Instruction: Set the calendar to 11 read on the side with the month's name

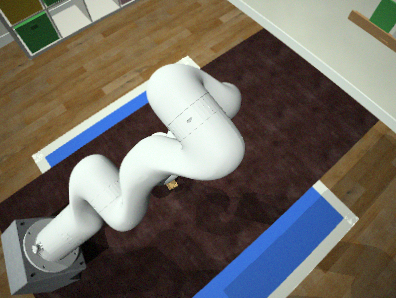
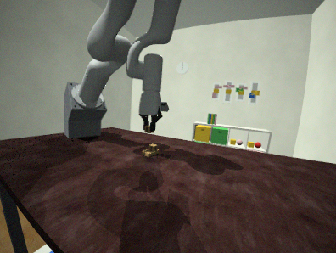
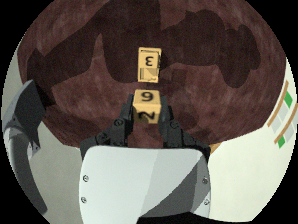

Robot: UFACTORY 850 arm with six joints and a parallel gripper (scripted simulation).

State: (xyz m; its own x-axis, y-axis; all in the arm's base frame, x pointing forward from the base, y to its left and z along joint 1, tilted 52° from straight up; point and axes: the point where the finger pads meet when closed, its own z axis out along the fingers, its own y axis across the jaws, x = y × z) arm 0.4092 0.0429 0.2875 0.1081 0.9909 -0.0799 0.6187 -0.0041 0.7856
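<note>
My gripper is now 110 mm above the cube, 40 mm to the right of it and 10 mm short of it. Round my hand: wooden tray: 130 mm below, 20 mm to the left.
</note>
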